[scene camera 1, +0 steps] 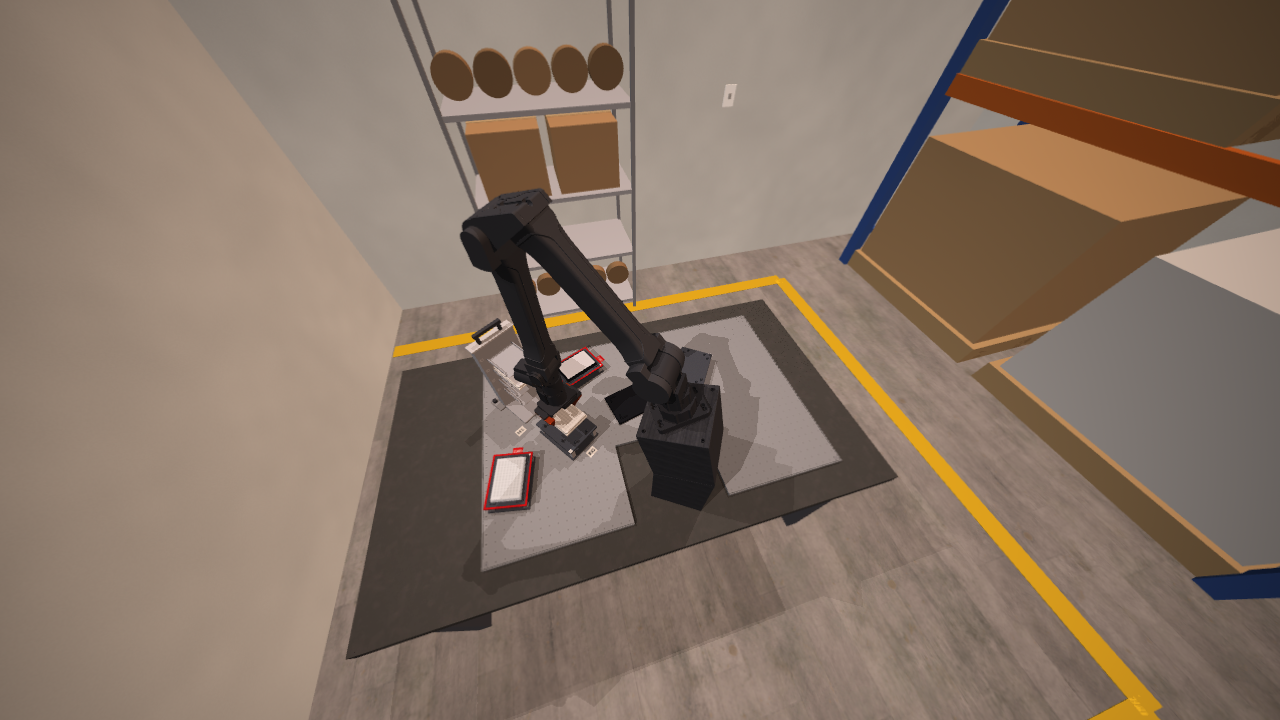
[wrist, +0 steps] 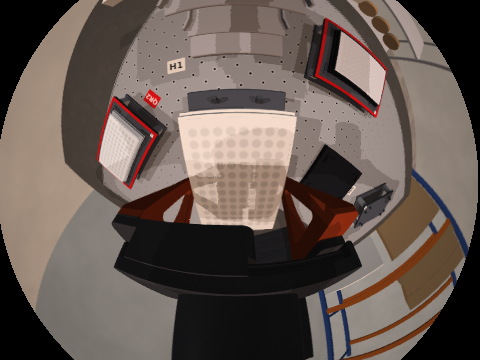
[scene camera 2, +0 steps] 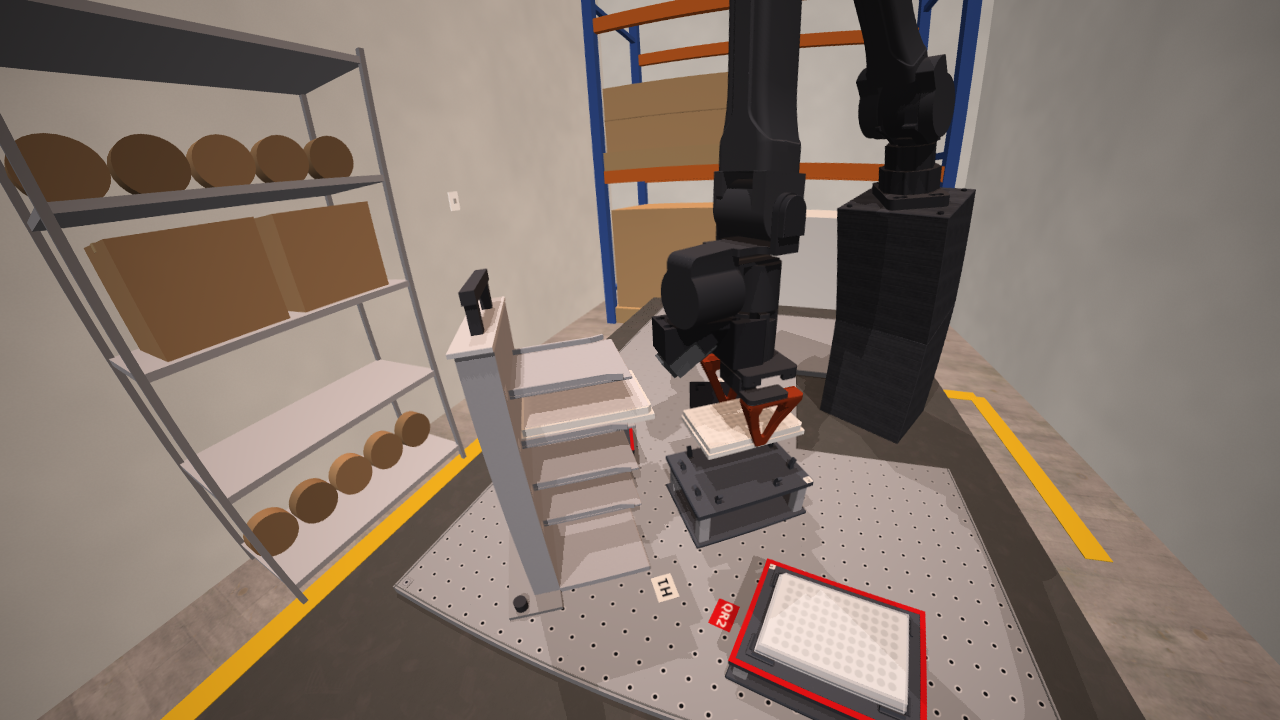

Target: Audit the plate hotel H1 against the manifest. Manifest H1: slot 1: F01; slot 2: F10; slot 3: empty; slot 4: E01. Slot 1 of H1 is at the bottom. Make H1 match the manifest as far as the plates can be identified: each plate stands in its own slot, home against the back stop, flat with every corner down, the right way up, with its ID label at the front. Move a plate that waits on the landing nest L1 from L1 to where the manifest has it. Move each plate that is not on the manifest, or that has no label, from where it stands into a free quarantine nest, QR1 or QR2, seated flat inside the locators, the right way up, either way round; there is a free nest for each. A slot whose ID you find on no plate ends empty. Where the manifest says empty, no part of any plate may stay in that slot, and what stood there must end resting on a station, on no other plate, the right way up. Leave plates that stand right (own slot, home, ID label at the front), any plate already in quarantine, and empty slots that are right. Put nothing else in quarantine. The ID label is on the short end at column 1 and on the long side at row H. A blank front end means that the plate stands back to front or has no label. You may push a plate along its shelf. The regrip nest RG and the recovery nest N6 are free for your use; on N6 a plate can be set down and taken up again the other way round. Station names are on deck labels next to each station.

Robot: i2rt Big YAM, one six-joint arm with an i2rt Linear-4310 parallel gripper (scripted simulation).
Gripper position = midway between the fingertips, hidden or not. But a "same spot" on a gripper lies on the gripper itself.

Labels:
My gripper shows in scene camera 1 (563,414), in the wrist view and in scene camera 2. One and the same spot on my gripper: (scene camera 2: 753,400) is (wrist: 113,226). One and the same spot on a dark regrip nest: (scene camera 1: 578,434) is (scene camera 2: 771,458).

